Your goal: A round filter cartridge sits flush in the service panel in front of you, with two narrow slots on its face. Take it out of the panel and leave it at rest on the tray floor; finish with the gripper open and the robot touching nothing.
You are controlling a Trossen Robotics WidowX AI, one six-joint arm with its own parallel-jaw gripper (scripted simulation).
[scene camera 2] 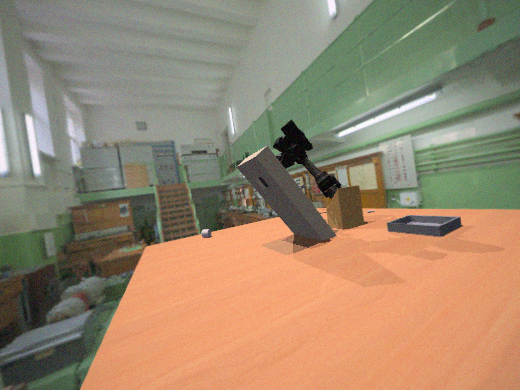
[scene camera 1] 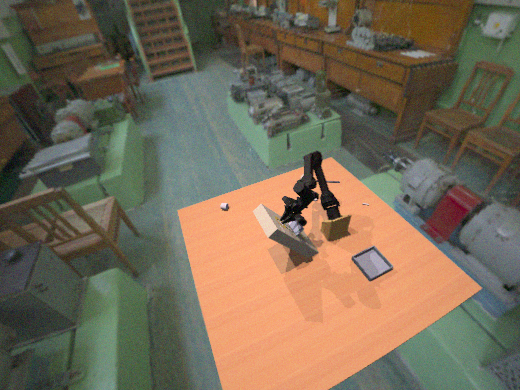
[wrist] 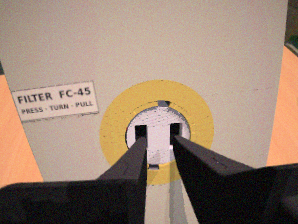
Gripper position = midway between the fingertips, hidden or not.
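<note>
My gripper shows at [wrist: 159, 142]. There's a grey service panel [scene camera 2: 263, 170], and you get the panel [scene camera 1: 284, 235] again, plus the panel [wrist: 79, 79]. I can also see a round white filter cartridge [wrist: 158, 124], but scene camera 2 does not show the cartridge, since it's hidden by the grey service panel there.
</note>
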